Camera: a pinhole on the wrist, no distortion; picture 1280 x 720 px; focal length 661.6 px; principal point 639.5 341.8 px. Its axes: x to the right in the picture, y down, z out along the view. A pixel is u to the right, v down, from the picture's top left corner.
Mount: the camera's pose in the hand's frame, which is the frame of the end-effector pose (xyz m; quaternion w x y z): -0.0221 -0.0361 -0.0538 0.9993 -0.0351 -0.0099 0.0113
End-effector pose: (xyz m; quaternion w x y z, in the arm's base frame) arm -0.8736 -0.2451 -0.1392 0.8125 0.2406 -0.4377 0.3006
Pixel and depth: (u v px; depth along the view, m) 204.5 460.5 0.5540
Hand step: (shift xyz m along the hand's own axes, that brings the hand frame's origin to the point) -0.3998 0.0933 0.4848
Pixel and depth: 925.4 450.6 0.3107
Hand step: 0.1046 0.0397 0.2550
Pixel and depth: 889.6 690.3 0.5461
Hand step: 0.1667 0.2938 0.4745
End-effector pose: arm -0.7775 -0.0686 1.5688 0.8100 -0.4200 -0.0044 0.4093
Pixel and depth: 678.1 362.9 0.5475
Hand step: -0.0018 0.0203 0.4916
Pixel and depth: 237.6 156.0 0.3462
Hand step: -0.2373 -0.1137 0.2943
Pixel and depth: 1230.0 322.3 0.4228
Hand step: 0.3467 -0.0102 0.3759
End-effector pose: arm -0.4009 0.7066 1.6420 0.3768 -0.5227 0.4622 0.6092
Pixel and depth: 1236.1 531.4 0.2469
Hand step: 0.1938 0.0569 0.1917
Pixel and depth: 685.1 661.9 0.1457
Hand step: -0.0166 0.0446 0.0867
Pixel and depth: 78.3 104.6 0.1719
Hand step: -0.1700 -0.0889 0.1192
